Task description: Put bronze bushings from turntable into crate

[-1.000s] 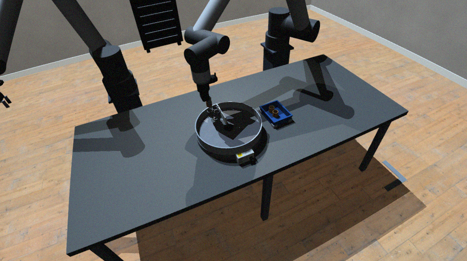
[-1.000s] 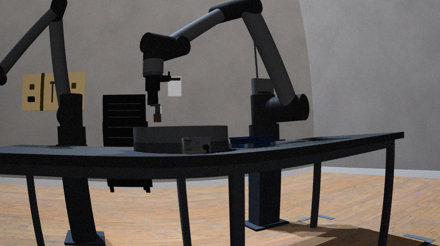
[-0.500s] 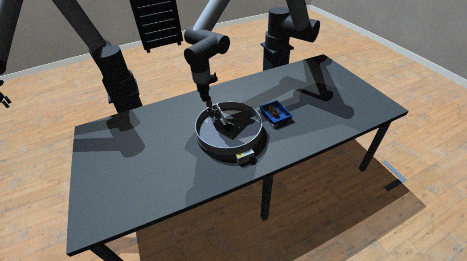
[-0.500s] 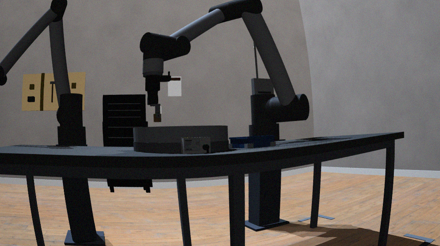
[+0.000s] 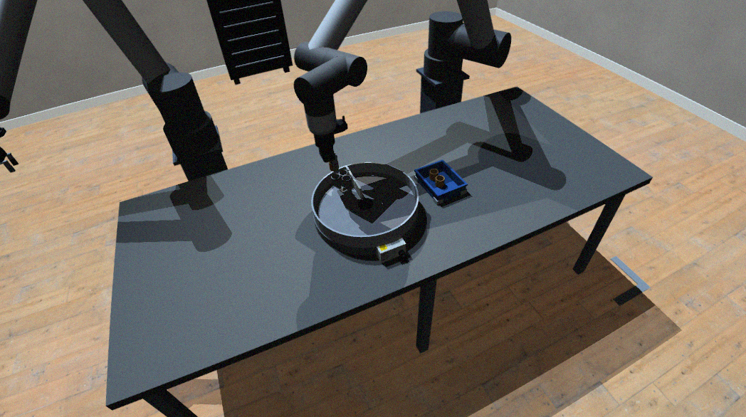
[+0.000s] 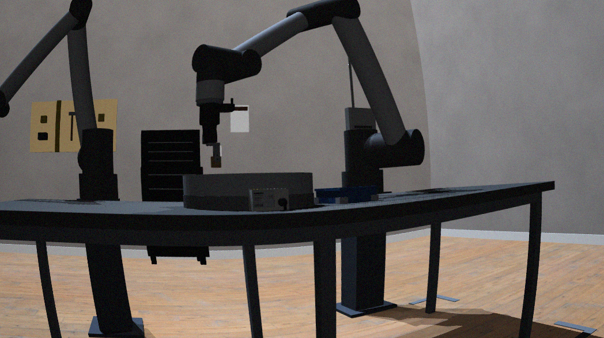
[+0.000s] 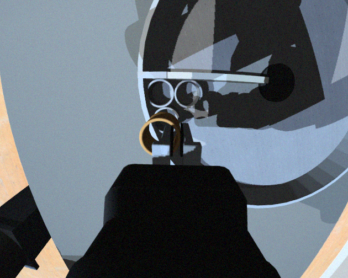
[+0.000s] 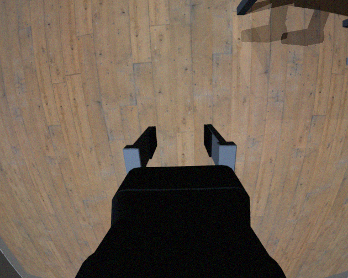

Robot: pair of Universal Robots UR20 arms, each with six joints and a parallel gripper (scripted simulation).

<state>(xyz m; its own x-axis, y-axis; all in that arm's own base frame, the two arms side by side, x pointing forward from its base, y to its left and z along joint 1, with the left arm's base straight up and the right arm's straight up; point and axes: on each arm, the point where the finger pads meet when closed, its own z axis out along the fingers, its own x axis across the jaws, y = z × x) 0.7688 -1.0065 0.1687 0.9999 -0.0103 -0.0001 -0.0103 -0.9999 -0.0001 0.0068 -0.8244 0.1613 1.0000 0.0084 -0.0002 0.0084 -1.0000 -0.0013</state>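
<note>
The blue crate lies 160 mm ahead of my left hand, 410 mm to the left of it and 140 mm below it.
</note>
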